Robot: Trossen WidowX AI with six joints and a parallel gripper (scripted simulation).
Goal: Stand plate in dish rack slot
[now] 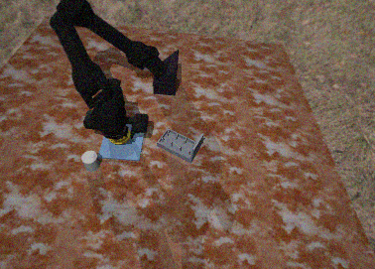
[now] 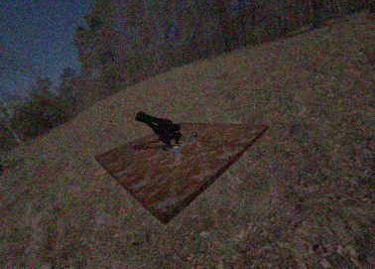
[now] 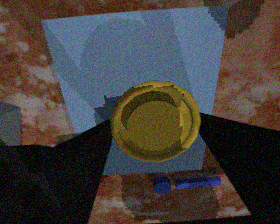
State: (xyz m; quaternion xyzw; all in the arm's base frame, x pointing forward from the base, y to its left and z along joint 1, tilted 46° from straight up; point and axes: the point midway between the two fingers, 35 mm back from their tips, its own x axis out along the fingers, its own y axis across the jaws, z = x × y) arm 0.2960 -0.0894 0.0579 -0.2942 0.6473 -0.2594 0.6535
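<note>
Now: gripper tip 200 mm to the right of the grey dish rack, 20 mm below it and 10 mm short of it. Round my gripper tip: yellow plate (10 mm above); then small blue spoon (90 mm behind, 30 mm to the right); then white cylindrical cup (110 mm ahead, 60 mm to the right, 20 mm above).
</note>
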